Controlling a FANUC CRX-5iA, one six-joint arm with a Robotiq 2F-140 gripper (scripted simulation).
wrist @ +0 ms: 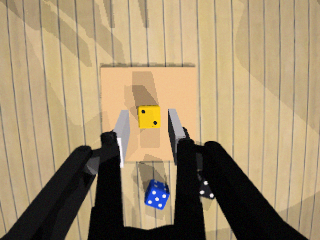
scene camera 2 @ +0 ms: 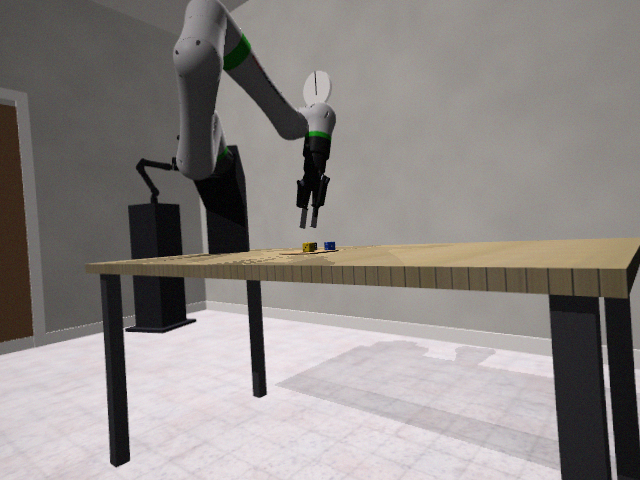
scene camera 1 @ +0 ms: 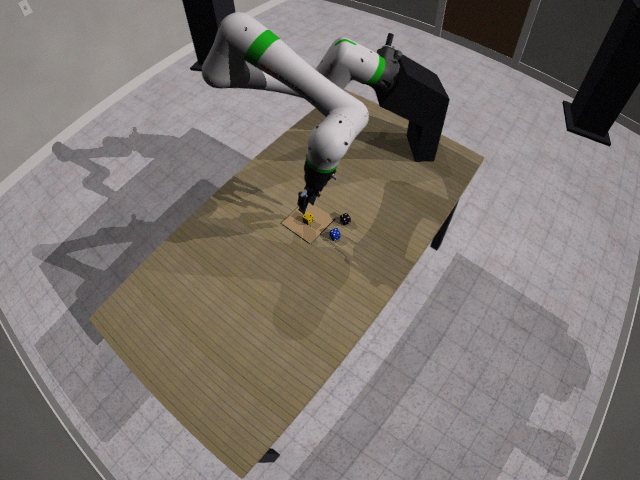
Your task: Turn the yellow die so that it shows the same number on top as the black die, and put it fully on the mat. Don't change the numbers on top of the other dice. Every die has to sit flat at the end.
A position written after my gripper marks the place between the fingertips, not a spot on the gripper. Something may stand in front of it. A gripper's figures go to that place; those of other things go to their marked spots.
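There's a tan mat (wrist: 126, 88) that's 30 cm from the lens, and then my gripper (wrist: 148, 120) is 22 cm from the lens.
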